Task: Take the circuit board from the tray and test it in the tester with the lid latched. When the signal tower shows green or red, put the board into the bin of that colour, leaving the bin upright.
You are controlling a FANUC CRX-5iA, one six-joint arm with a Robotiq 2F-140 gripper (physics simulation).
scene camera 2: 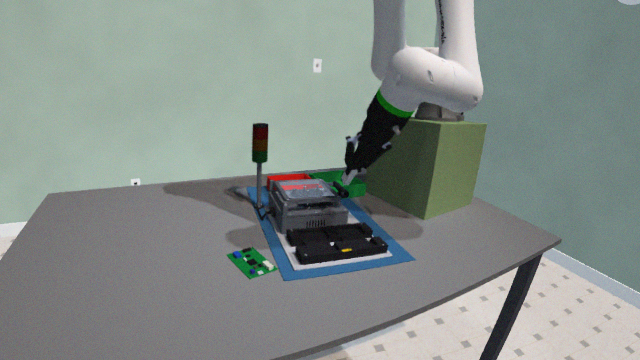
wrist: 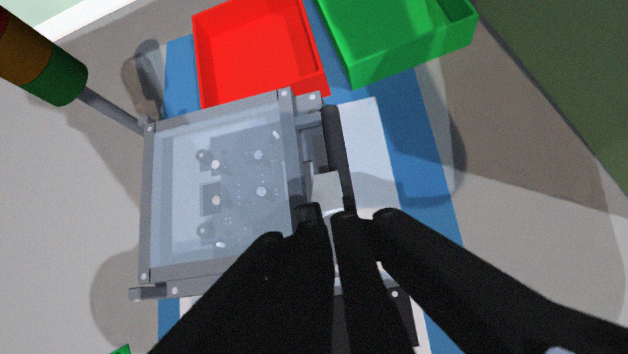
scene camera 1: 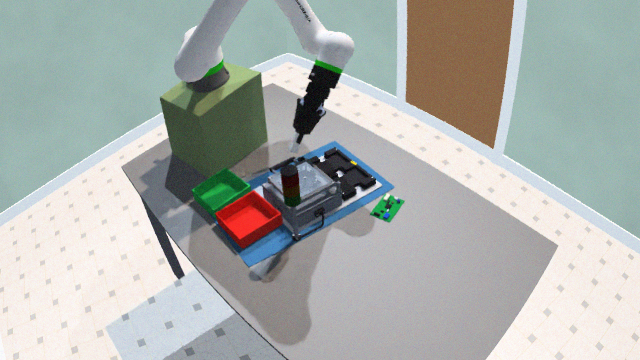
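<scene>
The green circuit board lies flat on the table beside the mat; a corner of the board shows in the wrist view. The black tray holds no board. The grey tester has its clear lid down. My gripper is shut and empty, pointing down near the dark bar at the tester's side. Contact and latching cannot be told. The signal tower shows no bright lamp.
The red bin and green bin stand upright beyond the tester. The blue mat lies under the tester. The green robot pedestal stands behind.
</scene>
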